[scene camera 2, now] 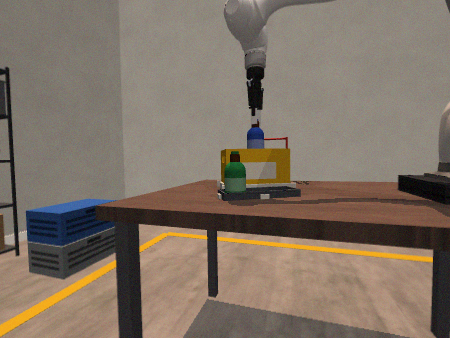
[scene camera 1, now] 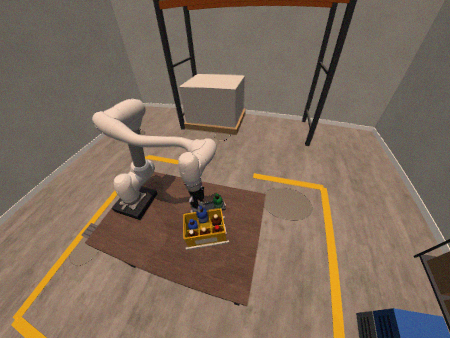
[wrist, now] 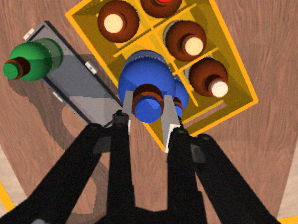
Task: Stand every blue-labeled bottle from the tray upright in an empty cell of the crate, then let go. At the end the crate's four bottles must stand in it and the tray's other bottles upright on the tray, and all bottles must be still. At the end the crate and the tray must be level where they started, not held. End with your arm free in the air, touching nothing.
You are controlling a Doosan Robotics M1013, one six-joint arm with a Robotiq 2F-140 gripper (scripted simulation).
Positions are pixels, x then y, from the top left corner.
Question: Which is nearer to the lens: the green-labeled bottle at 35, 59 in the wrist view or the tray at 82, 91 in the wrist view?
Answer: The green-labeled bottle.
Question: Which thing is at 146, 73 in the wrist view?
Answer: A blue-labeled bottle.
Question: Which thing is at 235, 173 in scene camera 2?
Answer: A green-labeled bottle.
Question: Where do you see a tray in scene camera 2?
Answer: At 278, 191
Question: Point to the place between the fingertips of the gripper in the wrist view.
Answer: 147, 104
